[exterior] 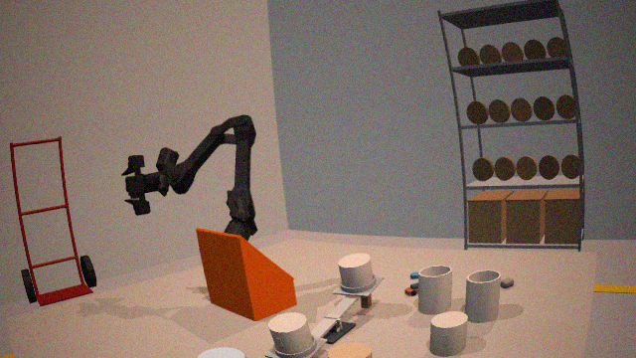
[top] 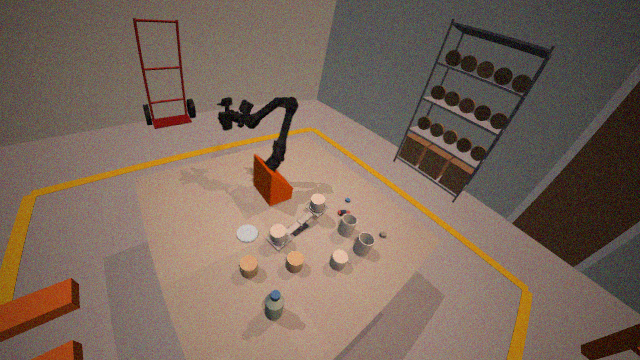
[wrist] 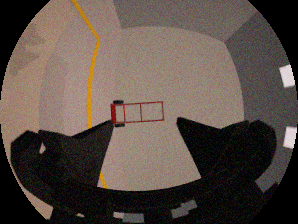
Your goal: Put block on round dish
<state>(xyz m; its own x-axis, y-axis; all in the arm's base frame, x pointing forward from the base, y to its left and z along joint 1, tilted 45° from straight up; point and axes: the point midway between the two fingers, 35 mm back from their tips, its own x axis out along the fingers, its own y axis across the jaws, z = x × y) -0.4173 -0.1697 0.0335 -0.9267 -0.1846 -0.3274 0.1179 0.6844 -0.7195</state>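
Right now the small grey block is 770 mm ahead of my gripper tip, 290 mm below it and 30 mm to the right of it. Also, from my gripper tip: bottle: 1030 mm ahead, 230 mm to the right, 220 mm below; then round dish: 660 mm ahead, 330 mm below, 140 mm to the right; then balance: 760 mm ahead, 290 mm below, 100 mm to the left.
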